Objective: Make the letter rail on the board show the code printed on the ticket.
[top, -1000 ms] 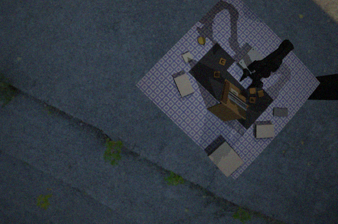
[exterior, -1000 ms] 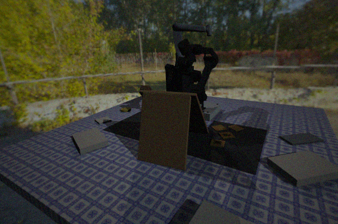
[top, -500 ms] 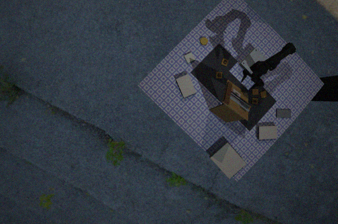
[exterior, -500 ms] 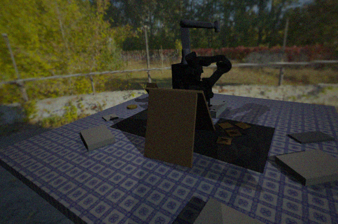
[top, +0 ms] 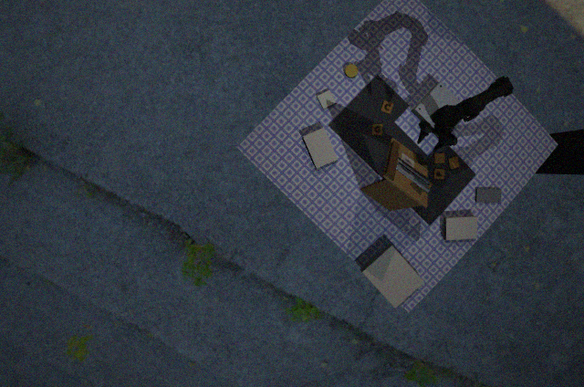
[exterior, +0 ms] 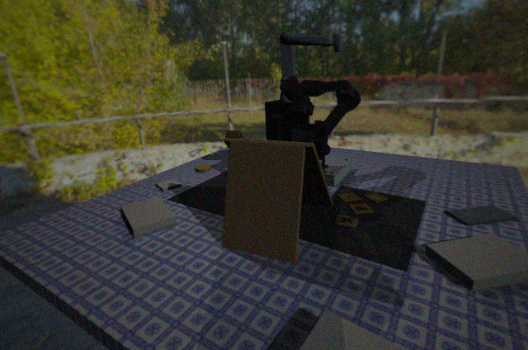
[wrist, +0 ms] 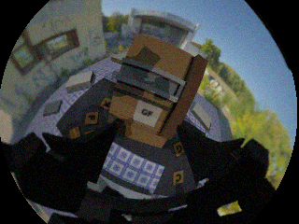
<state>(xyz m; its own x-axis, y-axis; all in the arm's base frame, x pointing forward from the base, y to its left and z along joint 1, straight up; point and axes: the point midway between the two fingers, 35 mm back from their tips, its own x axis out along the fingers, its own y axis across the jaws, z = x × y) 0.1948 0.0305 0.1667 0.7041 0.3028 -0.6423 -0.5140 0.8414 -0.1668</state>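
My gripper tip is 210 mm to the right of the letter tile marked f, 180 mm above it and 50 mm past it. Round my gripper tip: letter tile marked g: 190 mm to the right, 180 mm below, 70 mm ahead; brown letter board: 150 mm ahead, 90 mm below, 60 mm to the left; dark mat: 190 mm below, 20 mm to the right, 20 mm behind.
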